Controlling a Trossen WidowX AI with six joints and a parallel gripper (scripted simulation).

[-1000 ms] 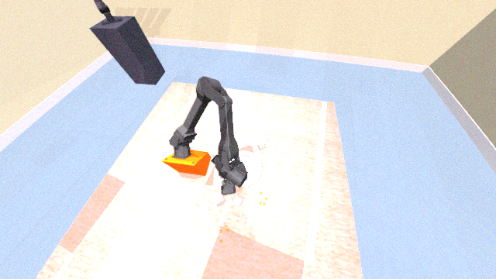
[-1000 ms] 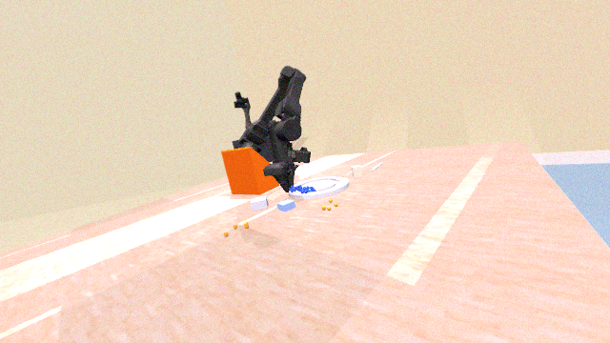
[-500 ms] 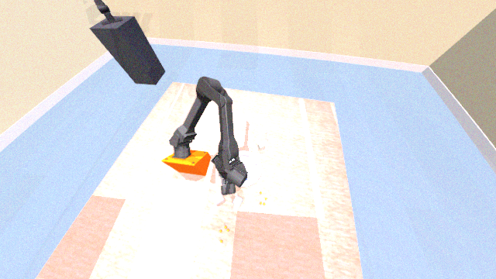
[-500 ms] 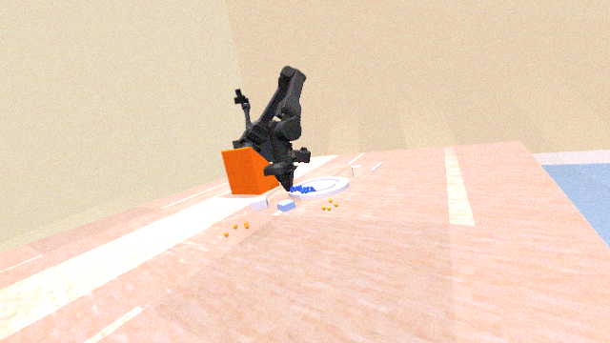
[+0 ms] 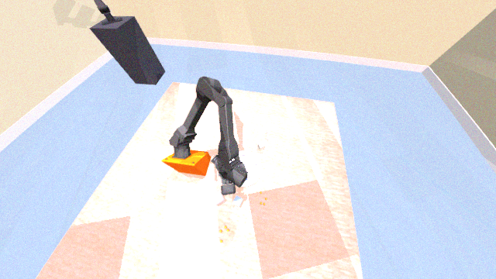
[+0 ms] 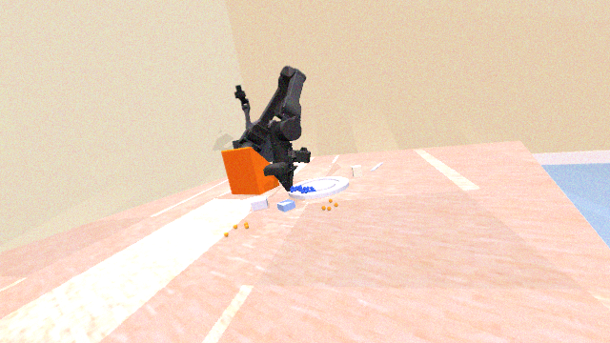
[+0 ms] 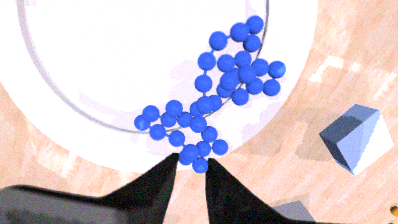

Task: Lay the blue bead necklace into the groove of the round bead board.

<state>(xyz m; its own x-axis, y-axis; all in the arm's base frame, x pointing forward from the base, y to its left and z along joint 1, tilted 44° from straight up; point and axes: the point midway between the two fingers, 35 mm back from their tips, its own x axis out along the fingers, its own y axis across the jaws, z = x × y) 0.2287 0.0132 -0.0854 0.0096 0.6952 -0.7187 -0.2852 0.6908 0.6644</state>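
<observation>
The round white bead board is 7 cm to the left of my gripper tip, 7 cm ahead of it and 1 cm below it. Round my gripper tip: white block: 10 cm to the right, 4 cm behind; light blue cube: 10 cm to the right, 6 cm ahead, 1 cm below; beige cube: 20 cm to the left, 15 cm ahead.
</observation>
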